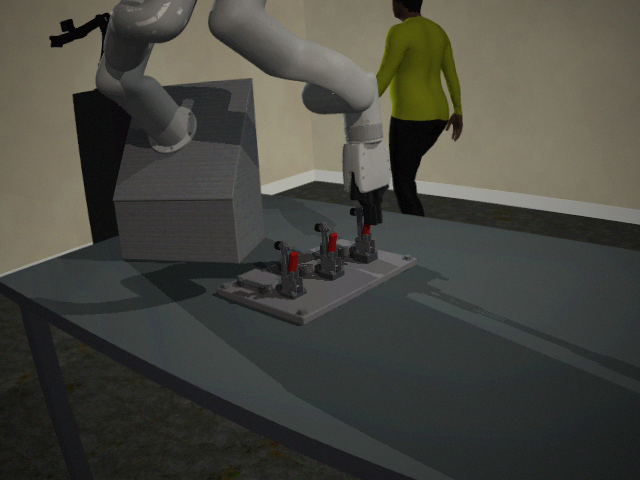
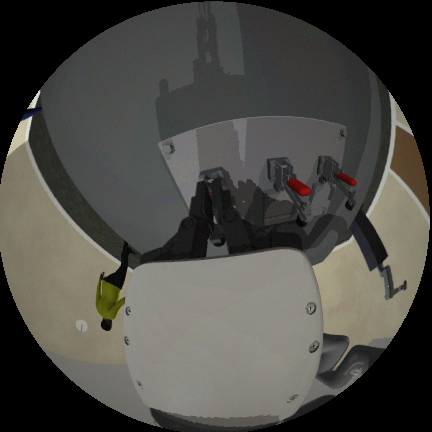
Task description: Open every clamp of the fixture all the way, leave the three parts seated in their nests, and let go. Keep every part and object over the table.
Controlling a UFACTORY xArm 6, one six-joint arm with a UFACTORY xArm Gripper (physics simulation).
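Places are measured from the arm's base along level axes (x ahead, y left, z up), in metres.
Where they show: gripper, between the fingertips: (image 1: 373, 223) (image 2: 211, 191); arm's base, origin of its link: (image 1: 173, 130).
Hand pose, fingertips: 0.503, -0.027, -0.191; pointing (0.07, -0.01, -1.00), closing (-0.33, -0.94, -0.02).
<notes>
Each offset is from my fingertips to the top centre of the thing, as dx, dy, dz. "spot": to the spot under its first point.
The fixture plate {-0.088, -0.080, -0.086} (image 1: 330, 304) (image 2: 255, 135) carries three toggle clamps. The near clamp {spot: -0.085, -0.206, -0.062} (image 1: 292, 285) (image 2: 327, 166) and the middle clamp {spot: -0.056, -0.099, -0.066} (image 1: 330, 268) (image 2: 278, 171) have their black-tipped arms raised and red handles standing up. The far clamp {spot: -0.022, +0.005, -0.061} (image 1: 365, 250) (image 2: 212, 175) also has its arm raised; its red handle {-0.017, +0.013, +0.009} (image 1: 366, 229) (image 2: 210, 197) is mostly hidden by the fingers. My gripper (image 1: 372, 222) (image 2: 211, 191) is at this handle, its fingers slightly apart with red showing between them, shut on it. Grey parts lie behind the clamps, partly hidden; their exact seating cannot be told.
A grey slanted pedestal (image 1: 175, 227) carrying the arm's base stands behind the plate at the left. Corner bolts (image 1: 302, 311) (image 2: 169, 148) stick up from the plate. The neighbouring clamps stand in a row beside the gripper. A person in a yellow-green top (image 1: 419, 72) (image 2: 107, 300) stands beyond the table.
</notes>
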